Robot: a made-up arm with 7 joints. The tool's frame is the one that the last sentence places.
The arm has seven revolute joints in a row. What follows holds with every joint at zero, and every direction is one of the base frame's. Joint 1 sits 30 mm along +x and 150 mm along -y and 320 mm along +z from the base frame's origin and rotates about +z. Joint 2 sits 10 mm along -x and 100 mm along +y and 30 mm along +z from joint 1 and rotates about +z. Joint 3 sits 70 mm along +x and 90 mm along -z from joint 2 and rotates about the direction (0.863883, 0.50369, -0.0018). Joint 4 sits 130 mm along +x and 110 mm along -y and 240 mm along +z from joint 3 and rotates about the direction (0.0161, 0.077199, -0.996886). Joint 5 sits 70 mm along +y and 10 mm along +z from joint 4 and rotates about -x. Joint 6 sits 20 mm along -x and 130 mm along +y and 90 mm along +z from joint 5 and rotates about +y. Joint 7 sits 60 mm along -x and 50 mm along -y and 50 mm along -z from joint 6 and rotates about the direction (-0.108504, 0.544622, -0.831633). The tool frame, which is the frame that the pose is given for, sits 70 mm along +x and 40 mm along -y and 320 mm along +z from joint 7; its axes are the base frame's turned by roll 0, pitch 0 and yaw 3.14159 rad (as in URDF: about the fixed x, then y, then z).
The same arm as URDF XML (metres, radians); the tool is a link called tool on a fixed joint. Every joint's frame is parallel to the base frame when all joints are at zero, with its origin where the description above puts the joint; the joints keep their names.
<robot name="arm">
  <link name="base"/>
  <link name="link1"/>
  <link name="link2"/>
  <link name="link3"/>
  <link name="link4"/>
  <link name="link5"/>
  <link name="link6"/>
  <link name="link7"/>
  <link name="tool"/>
  <joint name="joint 1" type="continuous">
    <parent link="base"/>
    <child link="link1"/>
    <origin xyz="0.0300 -0.1500 0.3200" rpy="0.0000 0.0000 0.0000"/>
    <axis xyz="0 0 1"/>
  </joint>
  <joint name="joint 2" type="continuous">
    <parent link="link1"/>
    <child link="link2"/>
    <origin xyz="-0.0100 0.1000 0.0300" rpy="0.0000 0.0000 0.0000"/>
    <axis xyz="0 0 1"/>
  </joint>
  <joint name="joint 3" type="continuous">
    <parent link="link2"/>
    <child link="link3"/>
    <origin xyz="0.0700 0.0000 -0.0900" rpy="0.0000 0.0000 0.0000"/>
    <axis xyz="0.863883 0.50369 -0.0018"/>
  </joint>
  <joint name="joint 4" type="continuous">
    <parent link="link3"/>
    <child link="link4"/>
    <origin xyz="0.1300 -0.1100 0.2400" rpy="0.0000 0.0000 0.0000"/>
    <axis xyz="0.0161 0.077199 -0.996886"/>
  </joint>
  <joint name="joint 5" type="continuous">
    <parent link="link4"/>
    <child link="link5"/>
    <origin xyz="0.0000 0.0700 0.0100" rpy="0.0000 0.0000 0.0000"/>
    <axis xyz="-1 0 0"/>
  </joint>
  <joint name="joint 6" type="continuous">
    <parent link="link5"/>
    <child link="link6"/>
    <origin xyz="-0.0200 0.1300 0.0900" rpy="0.0000 0.0000 0.0000"/>
    <axis xyz="0 1 0"/>
  </joint>
  <joint name="joint 7" type="continuous">
    <parent link="link6"/>
    <child link="link7"/>
    <origin xyz="-0.0600 -0.0500 -0.0500" rpy="0.0000 0.0000 0.0000"/>
    <axis xyz="-0.108504 0.544622 -0.831633"/>
  </joint>
  <joint name="tool_joint" type="fixed">
    <parent link="link7"/>
    <child link="tool"/>
    <origin xyz="0.0700 -0.0400 0.3200" rpy="0.0000 0.0000 3.1416"/>
  </joint>
</robot>

